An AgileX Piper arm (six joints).
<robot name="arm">
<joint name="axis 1" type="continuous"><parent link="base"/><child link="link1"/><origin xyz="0.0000 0.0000 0.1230"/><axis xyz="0 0 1"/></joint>
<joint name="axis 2" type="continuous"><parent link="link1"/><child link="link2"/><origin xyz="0.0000 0.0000 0.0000" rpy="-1.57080 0.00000 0.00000"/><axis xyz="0 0 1"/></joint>
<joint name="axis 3" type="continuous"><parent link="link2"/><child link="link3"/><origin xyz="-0.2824 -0.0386 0.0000"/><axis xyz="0 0 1"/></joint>
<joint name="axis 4" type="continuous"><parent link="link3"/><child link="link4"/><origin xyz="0.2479 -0.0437 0.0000" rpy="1.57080 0.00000 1.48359"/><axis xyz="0 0 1"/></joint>
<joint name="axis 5" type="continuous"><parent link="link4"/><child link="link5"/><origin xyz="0.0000 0.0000 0.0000" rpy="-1.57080 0.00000 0.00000"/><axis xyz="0 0 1"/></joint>
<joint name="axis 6" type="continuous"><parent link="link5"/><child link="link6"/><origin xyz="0.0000 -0.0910 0.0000" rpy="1.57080 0.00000 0.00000"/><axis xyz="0 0 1"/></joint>
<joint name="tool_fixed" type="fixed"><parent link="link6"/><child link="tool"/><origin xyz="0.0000 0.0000 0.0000"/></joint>
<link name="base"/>
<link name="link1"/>
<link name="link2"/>
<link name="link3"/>
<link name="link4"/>
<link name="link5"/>
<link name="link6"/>
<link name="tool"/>
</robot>
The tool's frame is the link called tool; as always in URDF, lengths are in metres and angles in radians. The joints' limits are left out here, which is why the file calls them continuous.
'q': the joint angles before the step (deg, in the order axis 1, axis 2, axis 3, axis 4, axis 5, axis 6). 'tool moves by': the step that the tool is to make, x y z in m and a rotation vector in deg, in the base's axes. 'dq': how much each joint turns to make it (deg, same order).
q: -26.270 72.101 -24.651 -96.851 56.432 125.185
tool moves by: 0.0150 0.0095 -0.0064 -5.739 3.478 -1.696
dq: 6.739 5.807 -0.252 -0.412 11.140 3.645
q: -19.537 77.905 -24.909 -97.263 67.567 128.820
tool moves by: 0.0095 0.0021 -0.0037 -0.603 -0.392 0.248
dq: 1.734 2.598 -0.916 0.008 1.587 2.218
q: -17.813 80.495 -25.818 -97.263 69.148 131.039
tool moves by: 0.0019 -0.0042 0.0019 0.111 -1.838 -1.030
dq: -1.021 0.439 -1.066 0.014 -0.372 1.220
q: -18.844 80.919 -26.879 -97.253 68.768 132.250
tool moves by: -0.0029 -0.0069 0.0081 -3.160 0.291 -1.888
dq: -1.850 -0.168 -0.828 -1.811 2.276 -0.563
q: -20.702 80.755 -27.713 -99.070 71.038 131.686
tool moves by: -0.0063 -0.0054 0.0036 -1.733 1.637 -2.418
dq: -1.836 -0.163 -0.078 -0.582 1.824 -1.514
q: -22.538 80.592 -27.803 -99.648 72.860 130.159
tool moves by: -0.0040 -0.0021 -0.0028 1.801 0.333 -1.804
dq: -0.947 0.012 -0.006 1.948 -0.701 -0.953
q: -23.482 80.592 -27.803 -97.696 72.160 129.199
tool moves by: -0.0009 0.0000 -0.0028 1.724 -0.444 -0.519
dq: -0.179 0.012 0.000 1.479 -1.098 -0.146
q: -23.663 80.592 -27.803 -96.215 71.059 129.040
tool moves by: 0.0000 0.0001 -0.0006 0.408 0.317 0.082
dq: -0.005 -0.004 0.010 0.246 -0.287 -0.444
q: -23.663 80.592 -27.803 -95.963 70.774 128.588
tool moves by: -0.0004 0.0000 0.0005 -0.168 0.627 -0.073
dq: -0.004 -0.049 0.006 -0.020 0.287 -0.616
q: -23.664 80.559 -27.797 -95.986 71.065 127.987
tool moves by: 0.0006 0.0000 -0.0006 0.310 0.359 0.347
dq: 0.013 0.067 -0.008 -0.029 -0.367 -0.379
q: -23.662 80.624 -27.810 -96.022 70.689 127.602
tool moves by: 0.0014 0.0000 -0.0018 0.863 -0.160 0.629
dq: 0.003 0.167 -0.025 0.090 -1.054 0.055
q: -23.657 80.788 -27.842 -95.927 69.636 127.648
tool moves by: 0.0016 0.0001 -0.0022 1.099 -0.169 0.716
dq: 0.011 0.186 -0.032 0.195 -1.277 -0.002
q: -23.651 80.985 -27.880 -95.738 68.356 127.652
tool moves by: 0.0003 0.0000 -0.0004 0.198 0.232 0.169
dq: 0.002 0.050 -0.009 0.027 -0.202 -0.251
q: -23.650 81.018 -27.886 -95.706 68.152 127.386
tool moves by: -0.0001 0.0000 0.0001 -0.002 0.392 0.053
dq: -0.004 -0.019 0.003 0.003 0.043 -0.409
